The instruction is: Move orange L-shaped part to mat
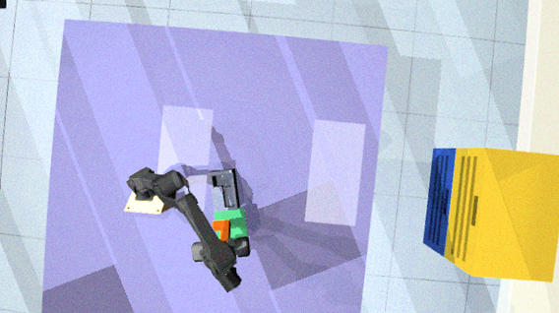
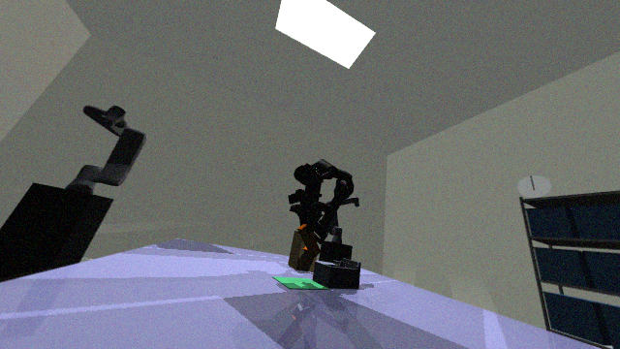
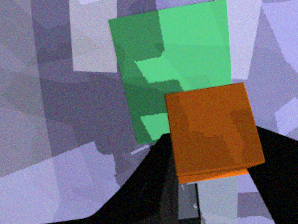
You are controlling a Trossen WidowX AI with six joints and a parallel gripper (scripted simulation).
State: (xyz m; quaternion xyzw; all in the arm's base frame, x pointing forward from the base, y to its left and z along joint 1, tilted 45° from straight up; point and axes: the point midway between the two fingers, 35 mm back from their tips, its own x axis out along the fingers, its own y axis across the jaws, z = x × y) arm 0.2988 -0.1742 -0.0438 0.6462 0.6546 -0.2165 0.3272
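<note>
My gripper tip is now 2 cm to the right of the green mat and 17 cm above it. Also, from my gripper tip: orange L-shaped part 2 cm behind, 3 cm to the left, 3 cm below.
</note>
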